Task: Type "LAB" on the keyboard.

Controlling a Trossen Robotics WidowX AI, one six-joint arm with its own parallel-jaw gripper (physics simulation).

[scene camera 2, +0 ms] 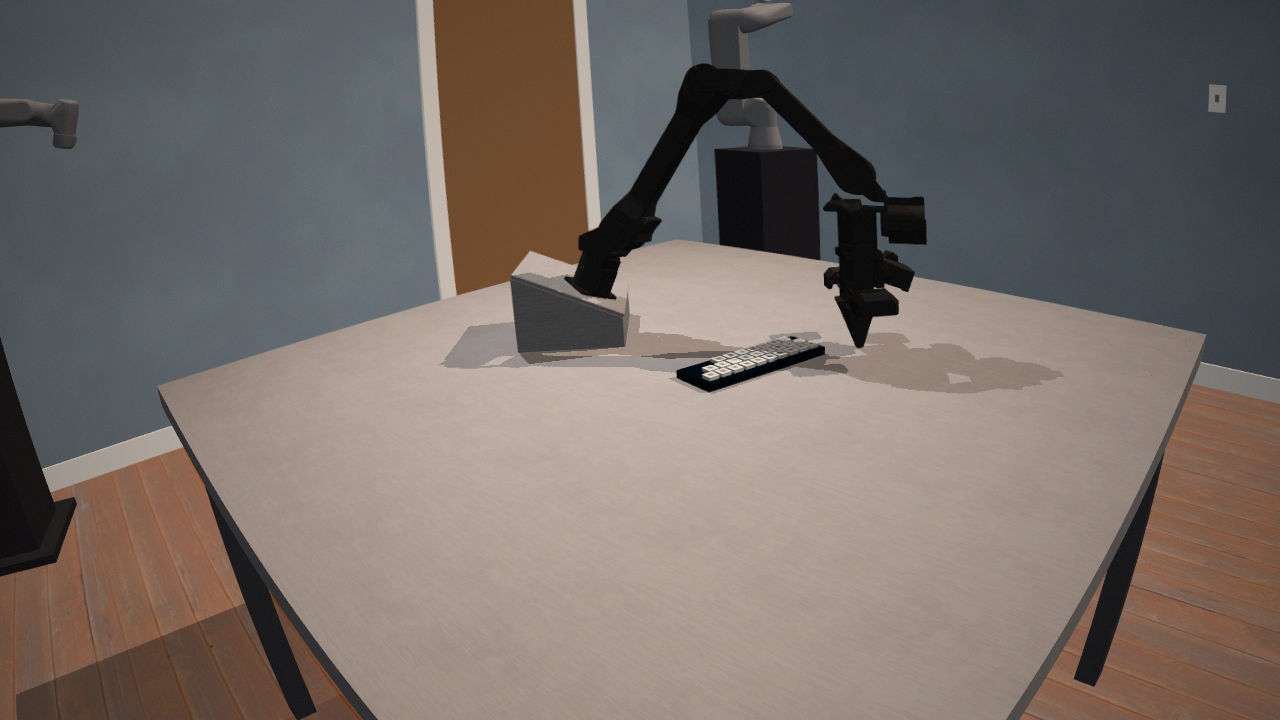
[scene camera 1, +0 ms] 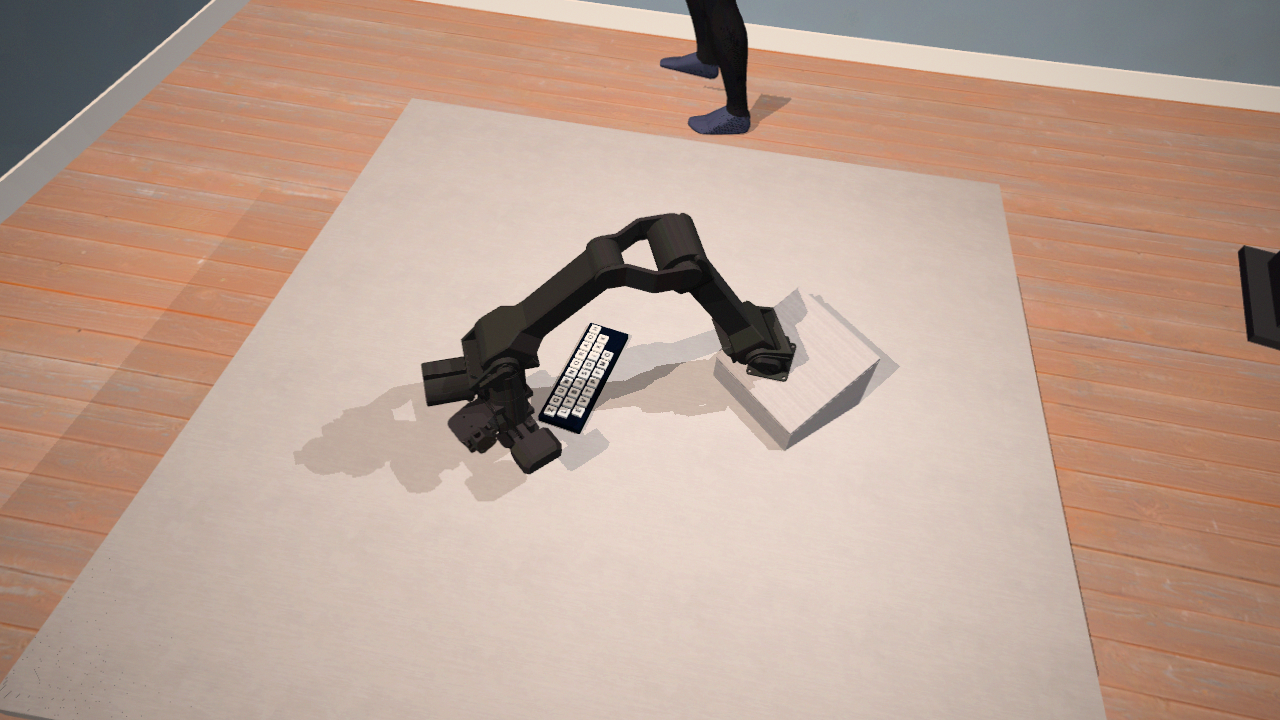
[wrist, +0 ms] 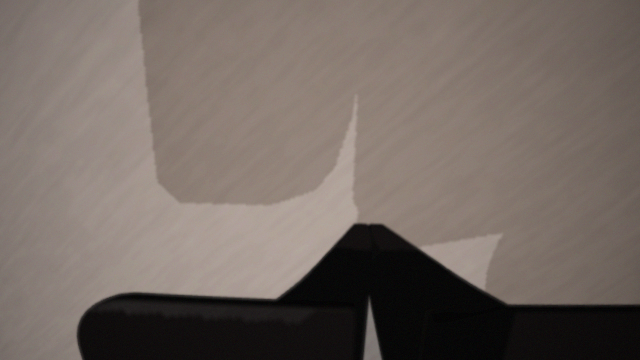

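Where they show: gripper, between the fingertips: (scene camera 2: 859, 347) (scene camera 1: 512, 447) (wrist: 367, 238); arm's base, origin of its link: (scene camera 2: 589, 289) (scene camera 1: 771, 359).
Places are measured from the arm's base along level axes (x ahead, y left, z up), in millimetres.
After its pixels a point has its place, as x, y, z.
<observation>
A small dark blue keyboard (scene camera 1: 585, 377) @[266, 116, -59] (scene camera 2: 751, 362) @[297, 82, -58] with rows of white lettered keys lies flat on the table. The letters are small and hard to read in both scene views. My gripper (scene camera 2: 859, 345) @[312, 273, -75] (wrist: 367, 238) @[312, 273, -75] is shut and empty, its fingertips pointing down. It is beyond the keyboard's far end from the arm's base, beside the keyboard and a little above the table. In scene camera 1 the fingertips are hidden by the gripper's body. The keyboard does not show in the wrist view, where shadowed table surface lies past the fingertips.
The arm's wedge-shaped base block (scene camera 1: 823, 376) @[-83, 10, 15] (scene camera 2: 568, 317) @[42, -59, -25] stands on the table (scene camera 1: 716, 573) @[-37, 331, -75] (scene camera 2: 626, 501) @[492, -217, -75]. The arm arches over from it. A person's legs (scene camera 1: 729, 62) stand on the floor behind the table. Another arm on a dark pedestal (scene camera 2: 765, 201) stands behind.
</observation>
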